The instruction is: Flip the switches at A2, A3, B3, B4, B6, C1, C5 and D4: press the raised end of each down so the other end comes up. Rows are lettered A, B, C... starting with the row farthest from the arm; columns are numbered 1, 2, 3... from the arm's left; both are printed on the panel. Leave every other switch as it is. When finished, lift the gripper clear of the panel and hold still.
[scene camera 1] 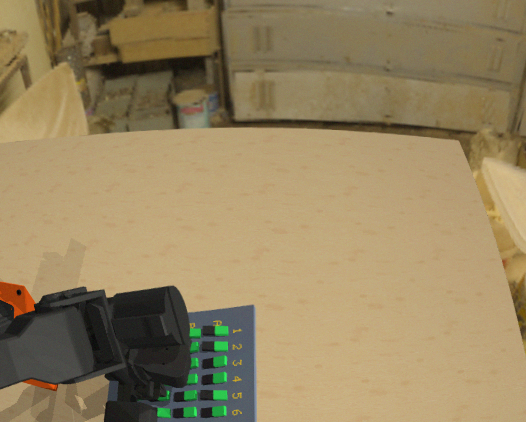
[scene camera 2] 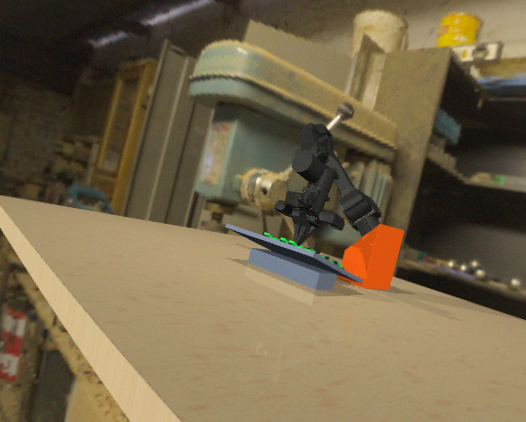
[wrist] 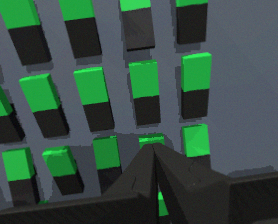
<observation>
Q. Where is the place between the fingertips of my gripper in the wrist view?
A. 152,151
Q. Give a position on a rocker switch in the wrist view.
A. At 91,83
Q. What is my gripper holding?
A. Nothing.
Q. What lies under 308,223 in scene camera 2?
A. My gripper.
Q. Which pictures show my gripper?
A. Scene camera 1, scene camera 2 and the wrist view: all of them.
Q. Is my gripper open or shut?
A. Shut.
</observation>
